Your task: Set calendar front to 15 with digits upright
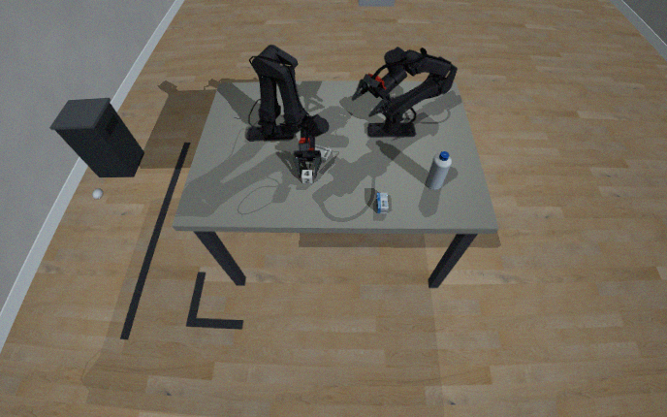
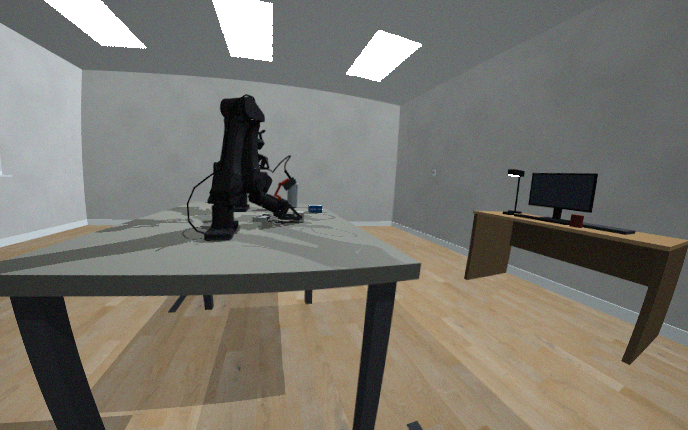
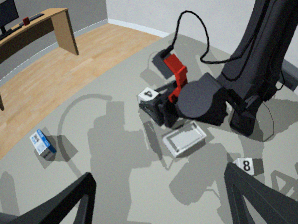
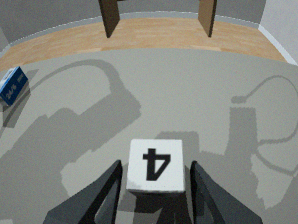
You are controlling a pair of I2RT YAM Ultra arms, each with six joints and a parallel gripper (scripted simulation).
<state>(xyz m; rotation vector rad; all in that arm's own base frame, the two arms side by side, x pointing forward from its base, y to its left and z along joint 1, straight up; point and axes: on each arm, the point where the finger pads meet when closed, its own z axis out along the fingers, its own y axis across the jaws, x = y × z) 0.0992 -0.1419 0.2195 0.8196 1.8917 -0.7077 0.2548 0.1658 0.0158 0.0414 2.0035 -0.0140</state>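
The white calendar tray is 130 mm behind my right hand, 40 mm to the left of it and 10 mm below it. From my right hand the other things lie so: white digit cube: 290 mm behind, 40 mm to the left.
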